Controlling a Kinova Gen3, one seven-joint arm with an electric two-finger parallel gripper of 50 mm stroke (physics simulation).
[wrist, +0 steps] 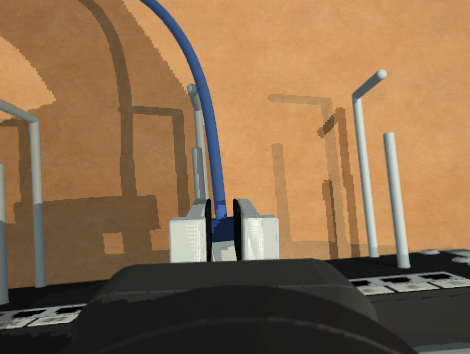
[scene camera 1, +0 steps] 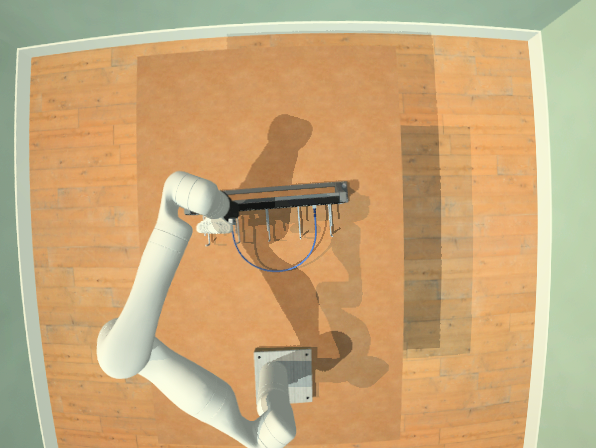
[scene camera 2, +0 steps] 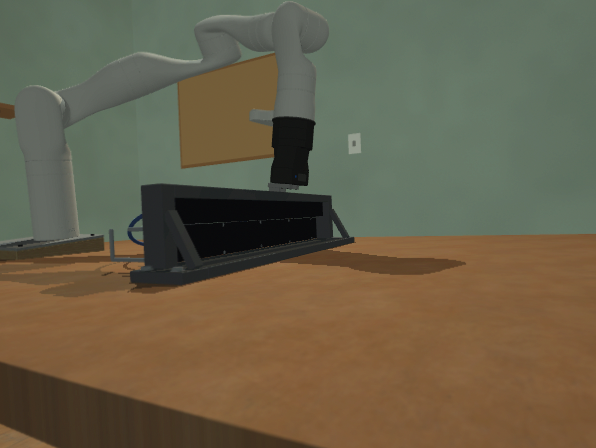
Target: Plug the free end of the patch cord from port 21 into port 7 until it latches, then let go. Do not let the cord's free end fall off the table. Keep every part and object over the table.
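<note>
Visible in the pictures: the gripper, together with a white plug with blue boot.
</note>
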